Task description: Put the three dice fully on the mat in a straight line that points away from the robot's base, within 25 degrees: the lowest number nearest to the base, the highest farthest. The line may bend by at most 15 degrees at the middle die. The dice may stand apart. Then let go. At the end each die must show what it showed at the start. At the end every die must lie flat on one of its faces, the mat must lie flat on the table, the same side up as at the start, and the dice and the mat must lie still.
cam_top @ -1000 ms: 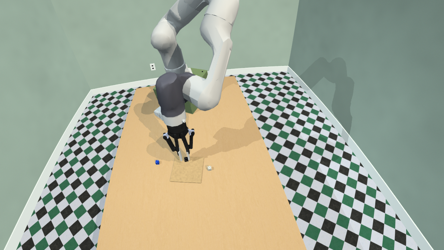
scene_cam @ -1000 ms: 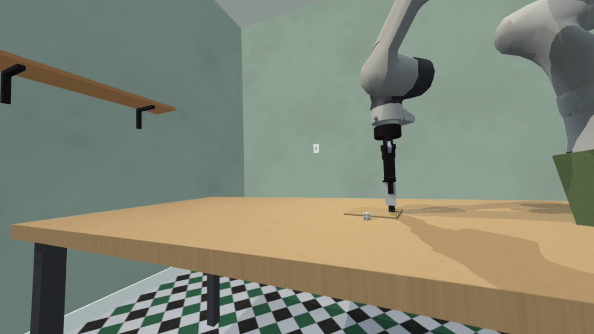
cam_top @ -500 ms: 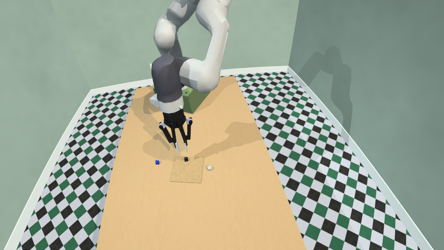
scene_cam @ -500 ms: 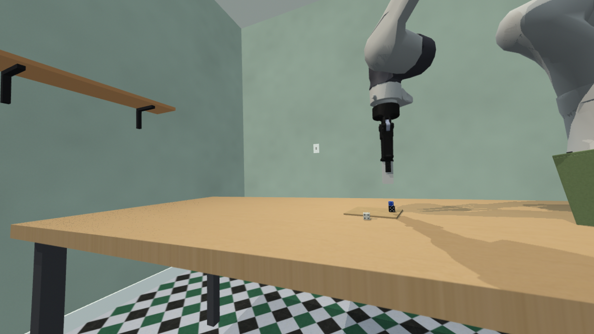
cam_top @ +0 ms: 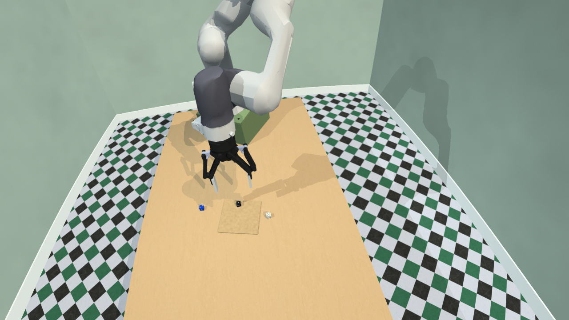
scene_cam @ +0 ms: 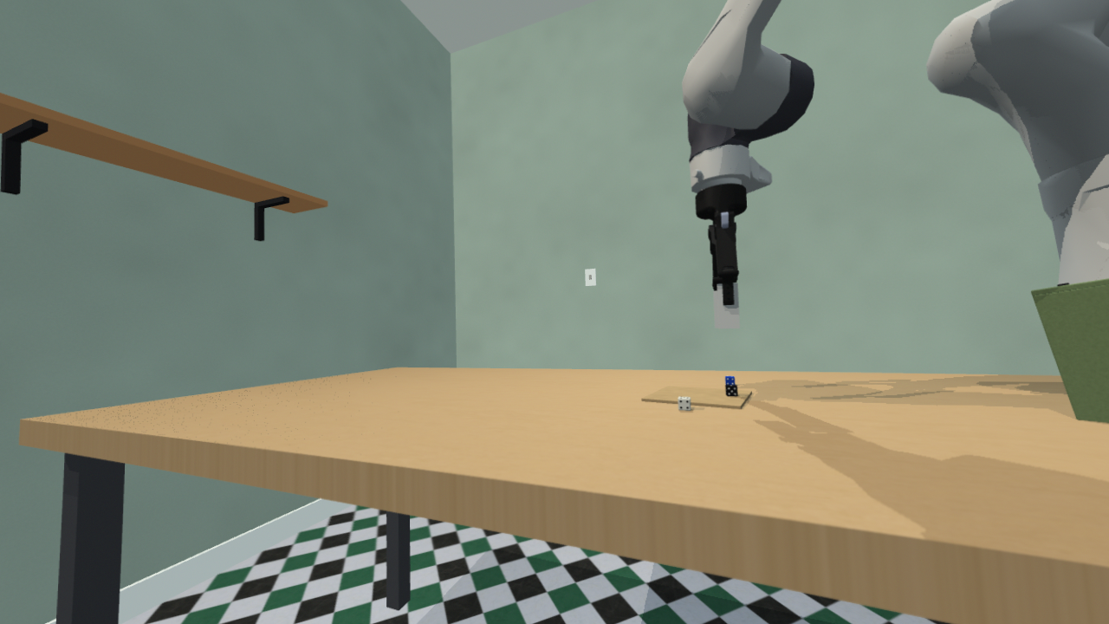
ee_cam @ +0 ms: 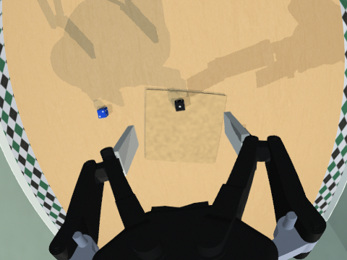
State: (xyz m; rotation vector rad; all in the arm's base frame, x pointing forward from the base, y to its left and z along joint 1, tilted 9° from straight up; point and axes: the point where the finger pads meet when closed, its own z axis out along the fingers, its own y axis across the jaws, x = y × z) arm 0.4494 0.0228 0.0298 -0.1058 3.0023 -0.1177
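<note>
Now: hand 140 mm to the left of the blue die and 120 mm above it. Round my hand: black die: 120 mm below; then tan mat: 50 mm ahead, 130 mm below; then white die: 60 mm ahead, 110 mm to the left, 120 mm below.
</note>
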